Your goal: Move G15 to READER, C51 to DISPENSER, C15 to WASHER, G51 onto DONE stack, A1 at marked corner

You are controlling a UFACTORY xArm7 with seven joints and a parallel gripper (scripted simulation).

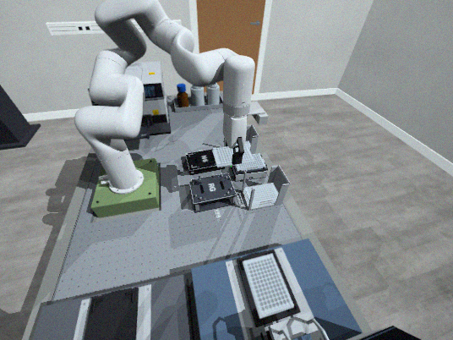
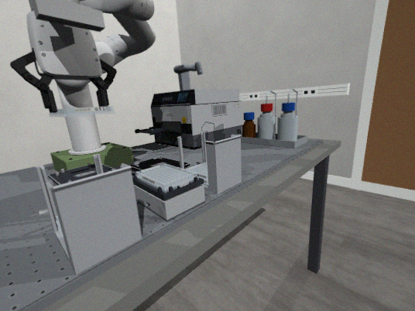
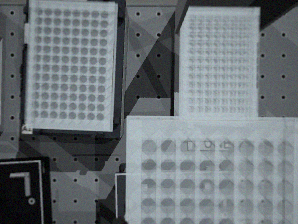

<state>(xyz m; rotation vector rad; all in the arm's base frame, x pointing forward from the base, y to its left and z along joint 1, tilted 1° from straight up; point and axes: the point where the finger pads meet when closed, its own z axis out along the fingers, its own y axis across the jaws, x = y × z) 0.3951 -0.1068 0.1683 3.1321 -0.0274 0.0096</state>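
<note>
My hand is 3 cm short of the DONE label, 5 cm to the left of it and 22 cm above it. Round my hand: black RG nest 8 cm behind, 17 cm below; then black N6 nest 7 cm behind, 21 cm to the left, 20 cm below.
</note>
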